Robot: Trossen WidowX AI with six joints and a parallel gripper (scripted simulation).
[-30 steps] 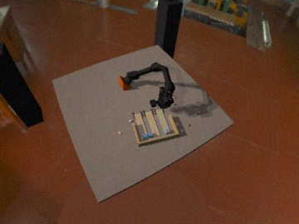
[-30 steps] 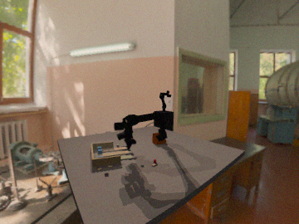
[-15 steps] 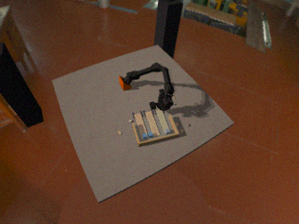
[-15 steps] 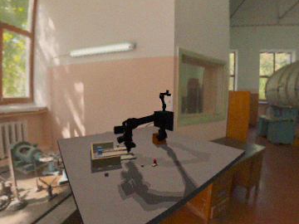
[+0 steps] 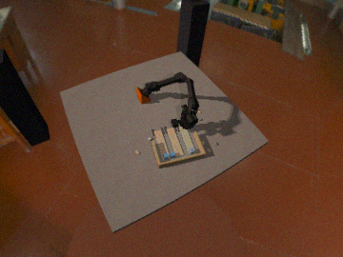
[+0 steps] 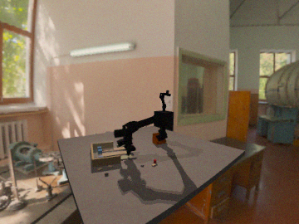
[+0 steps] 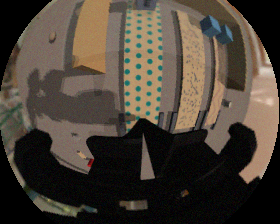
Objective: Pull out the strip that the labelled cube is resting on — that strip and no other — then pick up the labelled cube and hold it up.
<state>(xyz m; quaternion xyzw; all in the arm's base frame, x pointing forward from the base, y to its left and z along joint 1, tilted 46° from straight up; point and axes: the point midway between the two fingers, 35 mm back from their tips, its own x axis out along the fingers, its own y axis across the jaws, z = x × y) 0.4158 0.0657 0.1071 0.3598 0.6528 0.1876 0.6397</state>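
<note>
Right now the speckled tan strip is 7 cm ahead of my gripper tip, 11 cm to the right of it and 1 cm below it. From my gripper tip the other things lie so: red piece: 11 cm behind, 18 cm to the left.
</note>
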